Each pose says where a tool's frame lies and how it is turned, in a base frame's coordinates. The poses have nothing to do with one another.
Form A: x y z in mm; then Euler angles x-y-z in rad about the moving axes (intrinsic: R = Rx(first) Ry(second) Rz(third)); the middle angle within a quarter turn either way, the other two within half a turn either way.
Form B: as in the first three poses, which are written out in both.
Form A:
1: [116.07, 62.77, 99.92, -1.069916, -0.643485, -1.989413]
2: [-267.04, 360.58, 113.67, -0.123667, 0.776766, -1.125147]
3: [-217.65, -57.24, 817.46, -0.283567, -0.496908, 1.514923]
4: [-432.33, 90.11, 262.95, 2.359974, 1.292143, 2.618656]
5: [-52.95, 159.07, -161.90, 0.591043, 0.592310, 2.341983]
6: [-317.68, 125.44, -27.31, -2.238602, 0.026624, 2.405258]
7: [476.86, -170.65, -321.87, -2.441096, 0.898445, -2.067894]
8: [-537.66, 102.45, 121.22, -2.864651, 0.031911, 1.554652]
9: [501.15, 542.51, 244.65, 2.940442, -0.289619, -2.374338]
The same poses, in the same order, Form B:
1: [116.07, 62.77, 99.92, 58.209, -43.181, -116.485]
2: [-267.04, 360.58, 113.67, -43.891, 10.868, -71.758]
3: [-217.65, -57.24, 817.46, -29.247, 14.702, 87.091]
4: [-432.33, 90.11, 262.95, -101.600, 13.850, -104.208]
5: [-52.95, 159.07, -161.90, -4.644, -46.276, 146.785]
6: [-317.68, 125.44, -27.31, 137.327, 32.651, -151.605]
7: [476.86, -170.65, -321.87, 119.750, -16.341, 108.030]
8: [-537.66, 102.45, 121.22, -177.909, 15.836, -89.039]
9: [501.15, 542.51, 244.65, -160.200, -3.597, 133.725]
